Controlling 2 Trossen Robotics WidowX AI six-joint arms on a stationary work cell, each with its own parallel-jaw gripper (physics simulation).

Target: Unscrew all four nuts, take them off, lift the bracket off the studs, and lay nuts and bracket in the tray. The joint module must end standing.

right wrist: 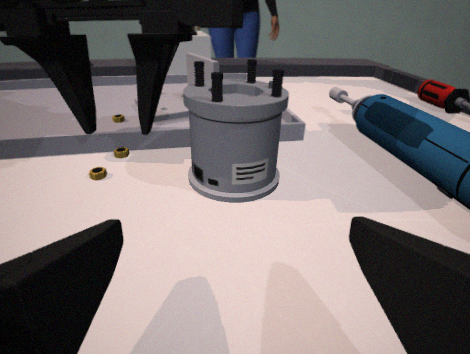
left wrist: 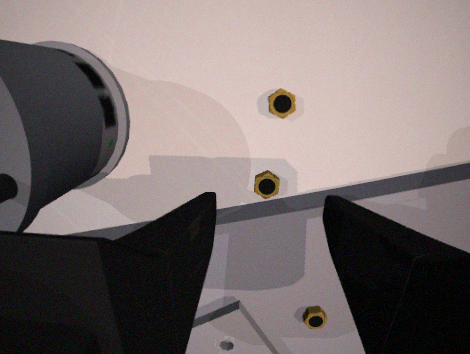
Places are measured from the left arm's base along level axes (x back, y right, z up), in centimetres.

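Pixels of known places: left gripper, between the fingertips: (right wrist: 118, 132) (left wrist: 270, 205); right gripper, between the fingertips: (right wrist: 237, 229).
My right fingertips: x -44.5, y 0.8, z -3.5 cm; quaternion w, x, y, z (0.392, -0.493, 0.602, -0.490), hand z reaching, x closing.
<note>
For each thing: its middle in the pictures, then the offset to it from my right fingertips.
- grey joint module, middle of its body: (right wrist: 235, 126) dy -2.1, dx +8.8, dz +0.7 cm
- bracket, middle of its body: (right wrist: 173, 85) dy +0.9, dx +23.3, dz +0.1 cm
- tray, middle of its body: (right wrist: 83, 105) dy +10.7, dx +25.8, dz -2.2 cm
- brass nut, middle of its body: (left wrist: 314, 317) (right wrist: 118, 118) dy +6.6, dx +20.9, dz -2.3 cm
- second nut, middle of its body: (left wrist: 266, 184) (right wrist: 121, 152) dy +5.8, dx +13.8, dz -2.7 cm
- third nut, middle of its body: (left wrist: 281, 103) (right wrist: 98, 173) dy +7.1, dx +10.7, dz -2.7 cm
- blue power driver, middle of its body: (right wrist: 403, 132) dy -16.5, dx +9.7, dz -1.0 cm
- red-handled tool, middle of its body: (right wrist: 452, 99) dy -32.7, dx +19.4, dz -1.5 cm
The grey joint module (left wrist: 60, 125) (right wrist: 235, 145) stands upright with four bare black studs on top. The bracket (left wrist: 237, 327) (right wrist: 175, 111) lies in the tray (left wrist: 400, 181) (right wrist: 50, 146). One brass nut (left wrist: 315, 317) (right wrist: 118, 118) lies in the tray. A second nut (left wrist: 266, 184) (right wrist: 121, 152) lies outside, close to the tray wall, and a third nut (left wrist: 282, 103) (right wrist: 98, 173) lies farther out on the table. A fourth nut does not show. My left gripper (left wrist: 270, 205) (right wrist: 118, 132) is partly open and empty, above the nut by the wall. My right gripper (right wrist: 237, 229) is wide open and empty, in front of the module.
In the right wrist view, a blue power driver (right wrist: 415, 135) lies right of the module, with a red-handled tool (right wrist: 436, 94) behind it. A dark raised edge (right wrist: 310, 66) runs along the back of the table. A person (right wrist: 234, 32) stands beyond it.
</note>
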